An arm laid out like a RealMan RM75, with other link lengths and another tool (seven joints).
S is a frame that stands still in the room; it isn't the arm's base.
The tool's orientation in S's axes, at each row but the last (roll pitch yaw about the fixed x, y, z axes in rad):
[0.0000, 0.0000, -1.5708]
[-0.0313, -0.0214, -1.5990]
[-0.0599, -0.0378, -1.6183]
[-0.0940, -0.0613, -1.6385]
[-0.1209, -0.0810, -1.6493]
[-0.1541, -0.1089, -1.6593]
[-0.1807, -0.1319, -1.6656]
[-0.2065, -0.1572, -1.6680]
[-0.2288, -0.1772, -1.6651]
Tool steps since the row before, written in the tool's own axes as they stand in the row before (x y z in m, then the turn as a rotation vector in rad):
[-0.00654, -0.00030, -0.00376, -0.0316, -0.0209, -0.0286]
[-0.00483, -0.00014, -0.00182, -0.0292, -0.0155, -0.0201]
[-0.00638, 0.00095, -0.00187, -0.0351, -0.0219, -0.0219]
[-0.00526, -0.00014, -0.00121, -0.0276, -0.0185, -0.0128]
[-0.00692, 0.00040, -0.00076, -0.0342, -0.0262, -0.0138]
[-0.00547, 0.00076, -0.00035, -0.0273, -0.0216, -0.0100]
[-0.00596, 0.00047, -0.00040, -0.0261, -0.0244, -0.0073]
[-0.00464, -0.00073, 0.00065, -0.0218, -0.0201, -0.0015]
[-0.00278, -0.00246, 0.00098, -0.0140, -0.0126, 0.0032]
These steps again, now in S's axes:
[-0.00030, 0.00654, -0.00376, -0.0209, 0.0316, -0.0286]
[-0.00006, 0.00479, -0.00192, -0.0153, 0.0292, -0.0202]
[0.00113, 0.00626, -0.00216, -0.0215, 0.0354, -0.0219]
[0.00010, 0.00518, -0.00151, -0.0178, 0.0281, -0.0127]
[0.00084, 0.00679, -0.00136, -0.0250, 0.0353, -0.0133]
[0.00117, 0.00530, -0.00105, -0.0205, 0.0283, -0.0095]
[0.00094, 0.00578, -0.00126, -0.0228, 0.0278, -0.0062]
[-0.00012, 0.00474, 0.00005, -0.0178, 0.0238, -0.0008]
[-0.00188, 0.00319, 0.00100, -0.0101, 0.0159, 0.0034]

